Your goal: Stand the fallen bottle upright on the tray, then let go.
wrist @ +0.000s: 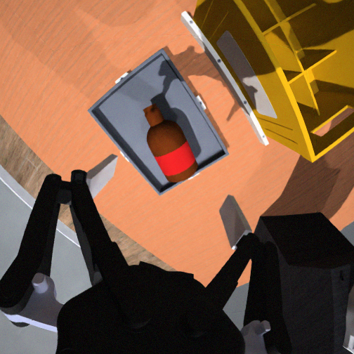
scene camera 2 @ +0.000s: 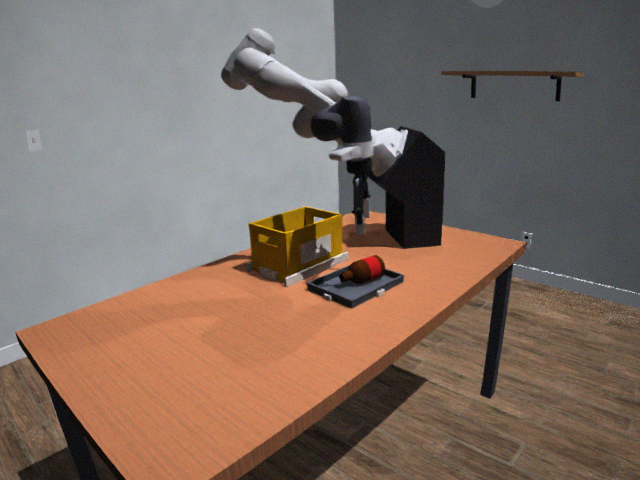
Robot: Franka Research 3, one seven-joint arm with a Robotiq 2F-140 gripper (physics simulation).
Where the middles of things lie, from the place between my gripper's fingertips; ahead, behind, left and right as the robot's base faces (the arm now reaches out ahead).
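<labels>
The brown bottle (scene camera 2: 364, 270) sits 150 mm below my hand and 10 mm ahead of it. As for the yellow crate (scene camera 2: 287, 243), it is 100 mm below my hand, 20 mm behind it and 270 mm to the right of it, while the grey tray (scene camera 2: 350, 294) is 180 mm below my hand and 40 mm ahead of it.
</labels>
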